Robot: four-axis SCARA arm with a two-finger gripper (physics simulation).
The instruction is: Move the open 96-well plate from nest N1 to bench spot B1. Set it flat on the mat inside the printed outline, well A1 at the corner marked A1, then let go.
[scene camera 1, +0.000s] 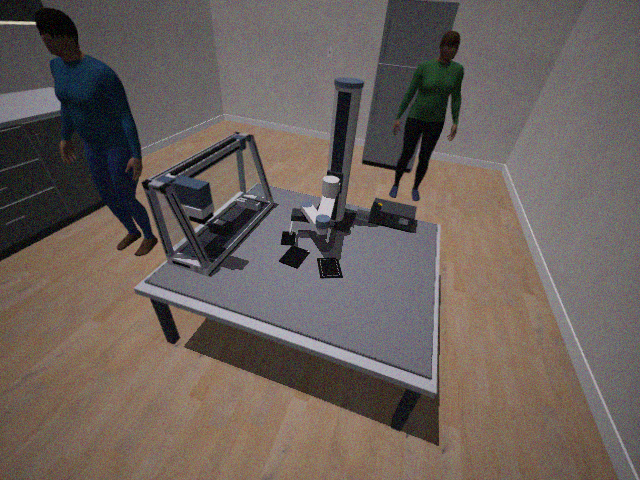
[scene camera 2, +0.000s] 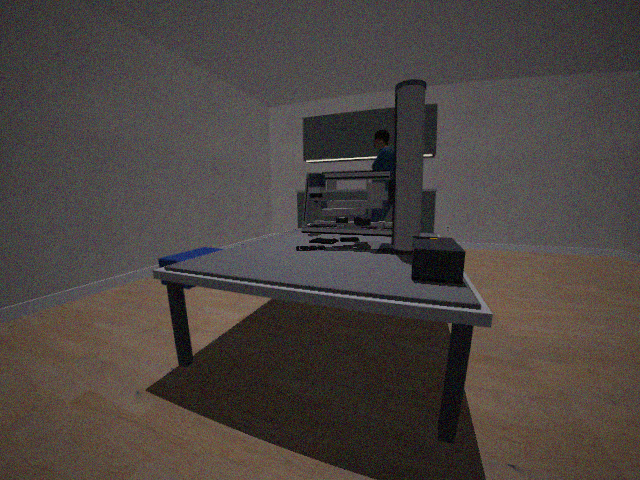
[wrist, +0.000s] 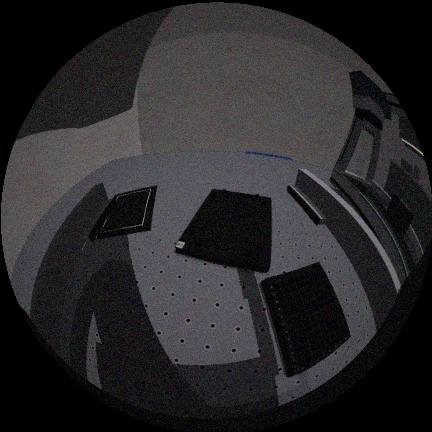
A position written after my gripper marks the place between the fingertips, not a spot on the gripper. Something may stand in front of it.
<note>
My gripper (wrist: 198, 179) carries nothing. Also in view: a black well plate (wrist: 309, 322). Further things: a dark mat with white outline (wrist: 132, 212).
</note>
